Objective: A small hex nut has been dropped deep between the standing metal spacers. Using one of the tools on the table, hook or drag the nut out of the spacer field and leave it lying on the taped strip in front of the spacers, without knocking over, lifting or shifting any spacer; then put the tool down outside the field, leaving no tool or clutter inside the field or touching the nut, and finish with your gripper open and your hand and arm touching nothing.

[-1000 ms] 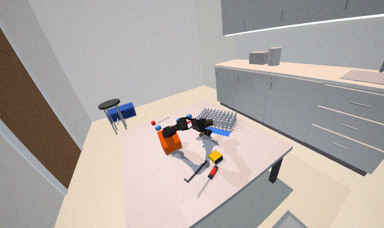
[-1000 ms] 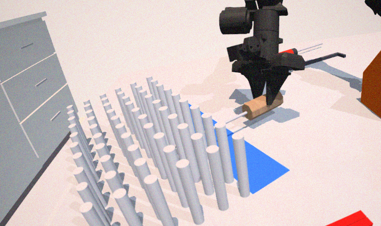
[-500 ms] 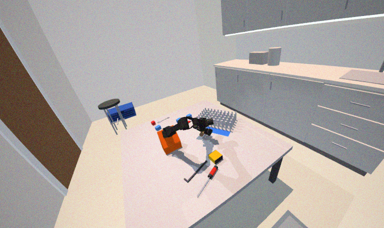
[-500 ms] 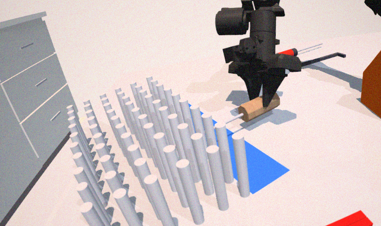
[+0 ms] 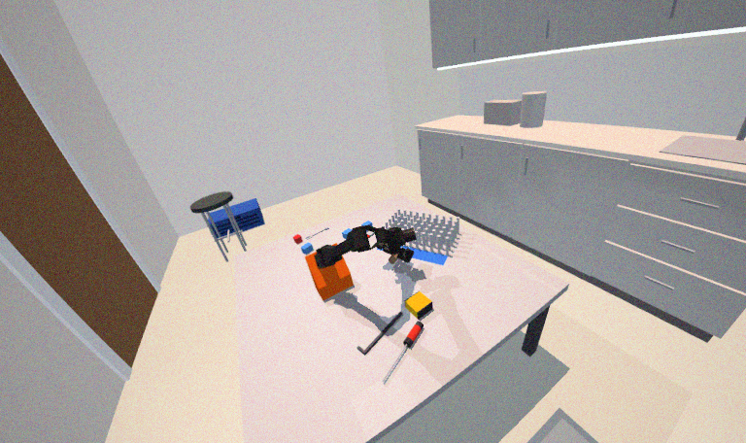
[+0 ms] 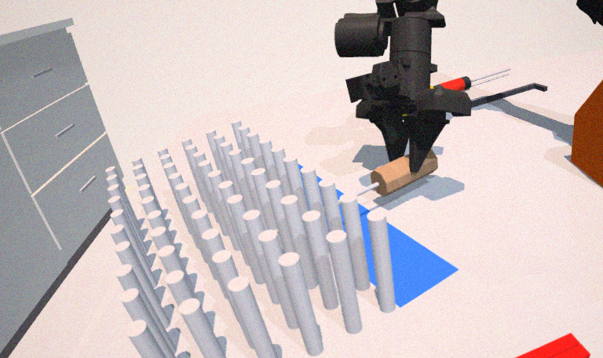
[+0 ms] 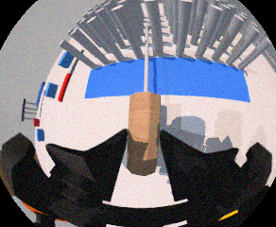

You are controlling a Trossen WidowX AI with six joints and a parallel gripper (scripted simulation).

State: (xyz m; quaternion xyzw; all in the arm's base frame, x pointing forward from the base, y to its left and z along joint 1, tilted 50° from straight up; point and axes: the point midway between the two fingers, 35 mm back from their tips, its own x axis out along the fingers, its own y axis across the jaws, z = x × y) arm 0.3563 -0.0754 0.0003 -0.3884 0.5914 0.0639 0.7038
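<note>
Right now the blue taped strip is 10 cm ahead of my gripper tip, 4 cm below it and 2 cm to the left of it. From my gripper tip the other things lie so: red flat tool 31 cm to the left, 3 cm below, 1 cm behind; then red cube 55 cm to the left, 42 cm behind, 2 cm below; then yellow box 32 cm to the right, 7 cm behind, 2 cm below.
</note>
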